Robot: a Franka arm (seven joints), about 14 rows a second.
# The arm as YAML. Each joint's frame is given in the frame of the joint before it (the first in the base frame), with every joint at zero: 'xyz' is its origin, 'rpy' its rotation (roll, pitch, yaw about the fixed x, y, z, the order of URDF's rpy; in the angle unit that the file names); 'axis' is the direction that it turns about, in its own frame. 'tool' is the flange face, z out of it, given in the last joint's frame.
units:
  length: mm
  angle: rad
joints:
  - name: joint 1
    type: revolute
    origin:
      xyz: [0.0, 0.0, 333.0]
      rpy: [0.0, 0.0, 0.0]
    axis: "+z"
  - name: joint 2
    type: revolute
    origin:
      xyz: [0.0, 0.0, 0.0]
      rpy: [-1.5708, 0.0, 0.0]
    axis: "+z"
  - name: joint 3
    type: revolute
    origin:
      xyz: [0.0, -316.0, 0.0]
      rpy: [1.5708, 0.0, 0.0]
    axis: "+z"
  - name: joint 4
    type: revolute
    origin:
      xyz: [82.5, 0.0, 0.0]
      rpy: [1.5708, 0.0, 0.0]
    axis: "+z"
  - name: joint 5
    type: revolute
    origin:
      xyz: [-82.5, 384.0, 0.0]
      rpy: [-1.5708, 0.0, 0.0]
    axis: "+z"
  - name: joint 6
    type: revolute
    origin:
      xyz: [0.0, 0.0, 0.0]
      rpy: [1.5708, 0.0, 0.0]
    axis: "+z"
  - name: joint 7
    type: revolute
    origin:
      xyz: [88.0, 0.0, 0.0]
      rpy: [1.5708, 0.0, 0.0]
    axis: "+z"
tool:
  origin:
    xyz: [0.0, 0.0, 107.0]
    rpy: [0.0, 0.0, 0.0]
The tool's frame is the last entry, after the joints.
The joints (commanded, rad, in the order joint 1, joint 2, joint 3, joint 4, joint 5, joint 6, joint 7), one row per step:
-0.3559, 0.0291, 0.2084, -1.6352, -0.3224, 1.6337, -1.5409
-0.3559, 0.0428, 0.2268, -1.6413, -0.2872, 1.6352, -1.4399
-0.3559, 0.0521, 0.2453, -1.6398, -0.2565, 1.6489, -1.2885
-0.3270, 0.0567, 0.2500, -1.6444, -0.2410, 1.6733, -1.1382
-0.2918, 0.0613, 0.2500, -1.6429, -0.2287, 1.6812, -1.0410
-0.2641, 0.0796, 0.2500, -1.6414, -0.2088, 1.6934, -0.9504
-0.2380, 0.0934, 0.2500, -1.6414, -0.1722, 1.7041, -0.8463
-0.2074, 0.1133, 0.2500, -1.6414, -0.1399, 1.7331, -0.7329
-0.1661, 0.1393, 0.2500, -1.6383, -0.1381, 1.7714, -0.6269
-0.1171, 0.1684, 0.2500, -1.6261, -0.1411, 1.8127, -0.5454
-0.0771, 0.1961, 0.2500, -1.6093, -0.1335, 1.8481, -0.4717
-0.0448, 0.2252, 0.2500, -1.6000, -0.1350, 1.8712, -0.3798
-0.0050, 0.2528, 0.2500, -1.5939, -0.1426, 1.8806, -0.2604
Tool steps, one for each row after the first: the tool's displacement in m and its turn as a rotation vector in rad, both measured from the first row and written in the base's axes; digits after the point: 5 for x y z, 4 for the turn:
0.00533, 0.01240, -0.01145, 0.0332, -0.0163, -0.0813
0.01108, 0.02494, -0.01557, 0.0563, -0.0653, -0.2084
0.01731, 0.04551, -0.01869, 0.0663, -0.1181, -0.3160
0.02148, 0.06669, -0.02018, 0.0771, -0.1449, -0.3753
0.02814, 0.08367, -0.02925, 0.0975, -0.1575, -0.4378
0.03281, 0.10182, -0.03684, 0.1314, -0.1679, -0.5204
0.04008, 0.12245, -0.04628, 0.1657, -0.1871, -0.6055
0.04893, 0.14709, -0.05676, 0.1782, -0.2155, -0.6648
0.05794, 0.17675, -0.06456, 0.1958, -0.2460, -0.6911
0.06551, 0.20239, -0.07007, 0.2236, -0.2693, -0.7241
0.07100, 0.22274, -0.08135, 0.2323, -0.2804, -0.7821
0.07273, 0.24734, -0.09472, 0.2257, -0.2854, -0.8592

